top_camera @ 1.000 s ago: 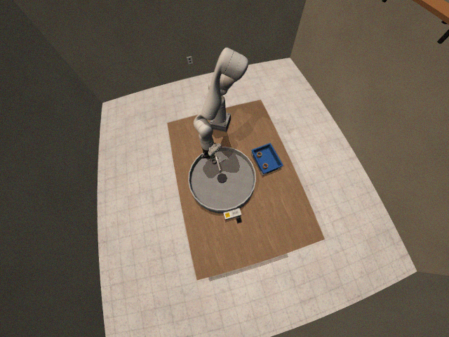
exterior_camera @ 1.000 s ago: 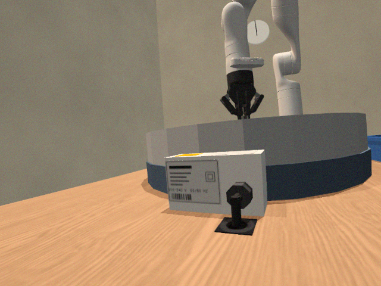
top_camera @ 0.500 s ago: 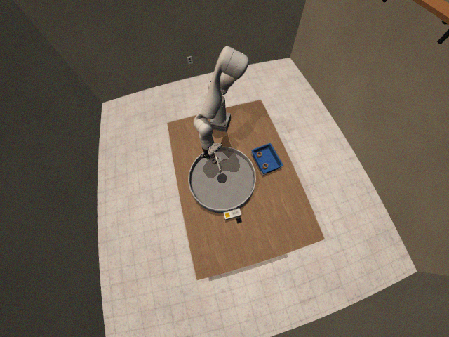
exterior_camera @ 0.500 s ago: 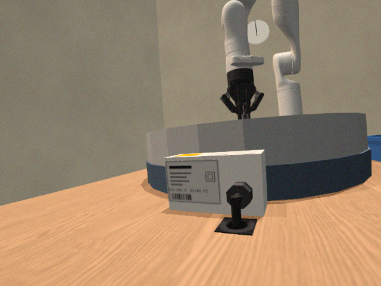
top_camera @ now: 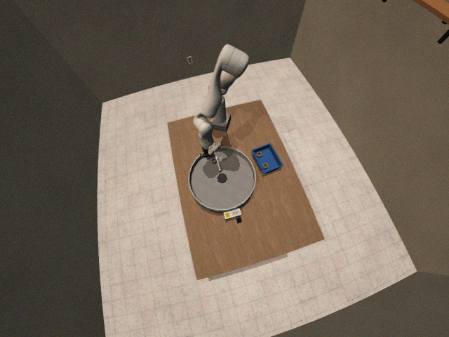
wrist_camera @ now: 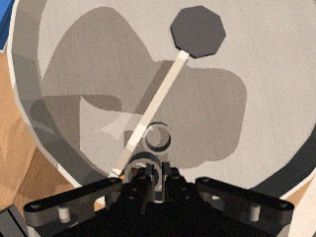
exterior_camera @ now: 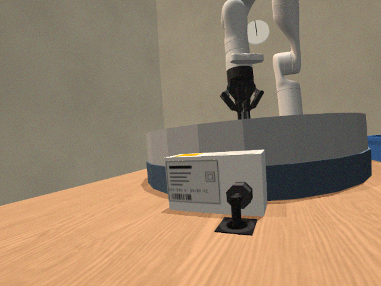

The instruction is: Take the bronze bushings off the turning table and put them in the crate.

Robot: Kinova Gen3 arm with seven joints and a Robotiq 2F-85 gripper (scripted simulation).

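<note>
Right now my hand is 170 mm short of the turning table, 10 mm to the right of it and 70 mm above it. Round my hand: blue crate (140 mm ahead, 350 mm to the left, 100 mm below).
</note>
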